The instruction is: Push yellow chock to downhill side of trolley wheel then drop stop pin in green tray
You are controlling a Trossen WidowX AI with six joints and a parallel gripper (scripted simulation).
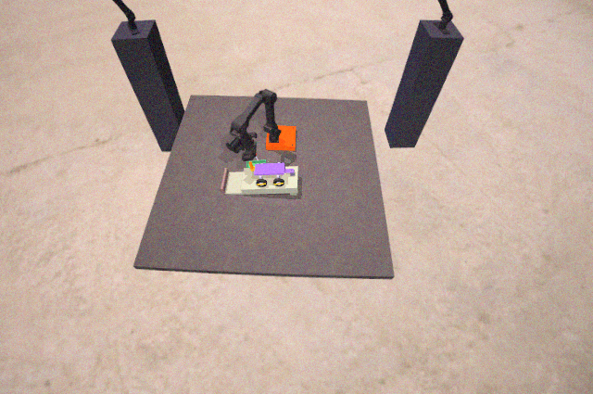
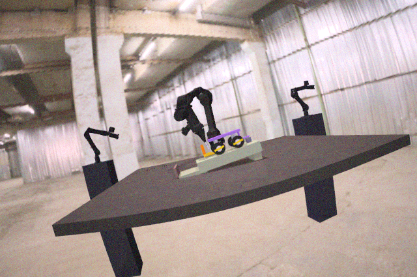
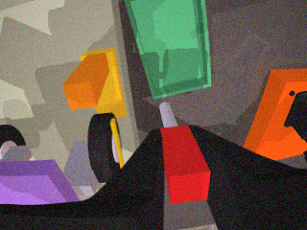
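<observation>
Right now the red-headed stop pin is right at my gripper tip. From my gripper tip the other things lie so: yellow chock (4 cm ahead, 5 cm below); then purple trolley (11 cm ahead, 9 cm to the left, 2 cm below); then brown bar (9 cm ahead, 18 cm to the right, 10 cm below).
</observation>
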